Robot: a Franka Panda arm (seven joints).
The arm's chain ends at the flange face. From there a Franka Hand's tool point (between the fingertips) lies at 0.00 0.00 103.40 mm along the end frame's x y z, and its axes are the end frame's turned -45 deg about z.
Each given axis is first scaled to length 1.
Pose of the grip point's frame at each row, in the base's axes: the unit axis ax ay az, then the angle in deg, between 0 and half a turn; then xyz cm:
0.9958, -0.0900, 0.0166, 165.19, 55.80, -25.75, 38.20
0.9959, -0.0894, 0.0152, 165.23, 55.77, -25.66, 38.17
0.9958, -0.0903, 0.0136, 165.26, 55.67, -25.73, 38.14
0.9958, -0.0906, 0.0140, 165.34, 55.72, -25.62, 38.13
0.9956, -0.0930, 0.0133, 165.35, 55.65, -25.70, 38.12
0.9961, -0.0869, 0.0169, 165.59, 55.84, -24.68, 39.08
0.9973, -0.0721, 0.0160, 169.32, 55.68, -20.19, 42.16
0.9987, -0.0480, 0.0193, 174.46, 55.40, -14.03, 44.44
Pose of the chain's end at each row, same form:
0.8838, -0.4633, 0.0649, 167.05, 55.70, -23.09, 48.19
0.8842, -0.4628, 0.0635, 167.03, 55.70, -23.01, 48.16
0.8838, -0.4637, 0.0619, 166.98, 55.63, -23.09, 48.14
0.8837, -0.4639, 0.0620, 167.07, 55.67, -22.99, 48.13
0.8826, -0.4661, 0.0614, 167.05, 55.62, -23.07, 48.12
0.8853, -0.4606, 0.0639, 167.43, 55.72, -22.09, 49.09
0.8927, -0.4477, 0.0505, 170.84, 55.49, -18.26, 52.32
0.9038, -0.4263, 0.0363, 175.73, 55.05, -13.01, 54.72

